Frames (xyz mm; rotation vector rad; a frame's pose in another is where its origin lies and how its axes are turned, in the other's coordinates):
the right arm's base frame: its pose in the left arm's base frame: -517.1 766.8 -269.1 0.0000 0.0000 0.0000
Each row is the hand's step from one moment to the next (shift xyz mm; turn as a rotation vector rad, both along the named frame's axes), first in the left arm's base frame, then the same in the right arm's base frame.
Working: the left arm's base frame: its pose in the right arm's base frame: 517.1 -766.8 269.1 0.0000 0.0000 0.0000

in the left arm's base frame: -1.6 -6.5 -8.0 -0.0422 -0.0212 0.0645
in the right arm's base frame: -1.6 -6.5 -8.0 -0.0422 -0.0212 0.0645
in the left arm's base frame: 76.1 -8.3 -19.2 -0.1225 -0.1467 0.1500
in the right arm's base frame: 76.1 -8.3 -19.2 -0.1225 -0.1467 0.1500
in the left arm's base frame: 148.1 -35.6 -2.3 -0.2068 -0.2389 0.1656
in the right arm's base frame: 148.1 -35.6 -2.3 -0.2068 -0.2389 0.1656
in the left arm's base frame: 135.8 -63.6 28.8 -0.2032 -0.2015 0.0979
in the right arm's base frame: 135.8 -63.6 28.8 -0.2032 -0.2015 0.0979
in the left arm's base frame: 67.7 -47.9 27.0 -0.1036 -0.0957 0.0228
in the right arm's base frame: 67.7 -47.9 27.0 -0.1036 -0.0957 0.0228
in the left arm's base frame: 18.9 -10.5 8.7 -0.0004 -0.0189 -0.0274
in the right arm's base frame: 18.9 -10.5 8.7 -0.0004 -0.0189 -0.0274
